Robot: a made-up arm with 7 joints.
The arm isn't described. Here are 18 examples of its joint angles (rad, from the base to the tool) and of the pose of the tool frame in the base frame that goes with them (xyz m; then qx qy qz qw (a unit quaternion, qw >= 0)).
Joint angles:
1: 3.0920 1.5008 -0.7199 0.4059 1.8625 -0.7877 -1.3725
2: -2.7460 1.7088 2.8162 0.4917 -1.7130 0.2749 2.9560
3: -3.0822 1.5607 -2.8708 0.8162 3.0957 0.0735 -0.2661
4: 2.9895 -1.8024 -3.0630 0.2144 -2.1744 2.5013 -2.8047
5: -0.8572 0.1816 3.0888 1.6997 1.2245 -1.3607 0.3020
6: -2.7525 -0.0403 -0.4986 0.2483 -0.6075 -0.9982 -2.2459
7: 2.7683 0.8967 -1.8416 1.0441 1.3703 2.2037 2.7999
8: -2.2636 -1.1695 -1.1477 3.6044 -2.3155 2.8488 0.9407
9: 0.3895 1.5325 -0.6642 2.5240 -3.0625 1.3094 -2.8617
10: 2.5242 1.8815 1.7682 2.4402 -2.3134 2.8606 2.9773
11: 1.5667 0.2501 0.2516 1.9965 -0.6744 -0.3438 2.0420
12: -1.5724 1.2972 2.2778 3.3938 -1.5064 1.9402 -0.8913
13: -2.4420 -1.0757 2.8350 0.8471 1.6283 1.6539 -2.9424
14: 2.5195 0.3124 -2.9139 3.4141 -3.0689 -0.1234 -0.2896
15: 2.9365 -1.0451 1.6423 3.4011 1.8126 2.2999 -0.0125
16: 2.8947 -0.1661 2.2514 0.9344 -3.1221 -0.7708 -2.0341
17: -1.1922 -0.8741 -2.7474 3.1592 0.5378 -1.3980 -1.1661
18: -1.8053 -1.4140 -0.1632 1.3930 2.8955 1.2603 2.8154
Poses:
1: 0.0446 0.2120 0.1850 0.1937 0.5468 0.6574 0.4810
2: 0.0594 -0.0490 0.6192 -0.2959 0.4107 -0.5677 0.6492
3: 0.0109 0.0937 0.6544 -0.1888 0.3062 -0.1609 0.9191
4: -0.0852 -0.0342 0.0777 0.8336 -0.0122 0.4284 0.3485
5: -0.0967 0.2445 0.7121 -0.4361 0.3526 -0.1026 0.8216
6: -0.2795 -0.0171 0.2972 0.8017 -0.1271 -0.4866 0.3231
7: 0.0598 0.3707 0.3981 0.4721 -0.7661 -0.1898 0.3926
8: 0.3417 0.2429 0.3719 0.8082 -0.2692 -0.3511 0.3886
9: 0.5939 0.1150 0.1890 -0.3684 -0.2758 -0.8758 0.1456
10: -0.4621 0.1388 0.1447 -0.7567 0.0190 -0.6397 0.1335
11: -0.1239 0.4212 0.6956 -0.4998 -0.1701 0.1001 0.8434
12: -0.0012 -0.5283 0.3519 -0.8652 0.3016 -0.3417 0.2092
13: 0.2023 0.1075 0.0002 -0.5226 -0.5706 -0.2194 0.5943
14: -0.1674 0.1163 0.8390 -0.0591 -0.2205 -0.2917 0.9289
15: 0.4646 -0.0023 0.4908 -0.9875 -0.1007 0.1044 0.0612
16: 0.1347 -0.2837 0.3062 0.4314 -0.8999 0.0290 0.0577
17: -0.0715 0.3378 0.6529 -0.4041 0.2451 -0.7230 0.5039
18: -0.0154 0.2046 0.7980 -0.3057 0.3083 0.3152 0.8439
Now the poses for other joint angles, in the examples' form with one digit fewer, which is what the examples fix.
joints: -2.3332 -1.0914 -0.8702 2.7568 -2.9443 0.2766 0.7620
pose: 0.223 0.427 0.688 -0.453 -0.228 -0.765 0.398
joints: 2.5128 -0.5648 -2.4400 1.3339 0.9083 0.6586 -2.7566
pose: 0.500 0.002 0.293 -0.483 -0.745 -0.458 0.042
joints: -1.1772 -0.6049 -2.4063 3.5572 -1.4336 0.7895 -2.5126
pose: 0.007 0.251 0.816 -0.153 0.537 0.653 0.512
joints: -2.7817 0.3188 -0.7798 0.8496 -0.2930 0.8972 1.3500
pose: -0.344 0.168 0.236 0.679 0.688 0.253 0.036
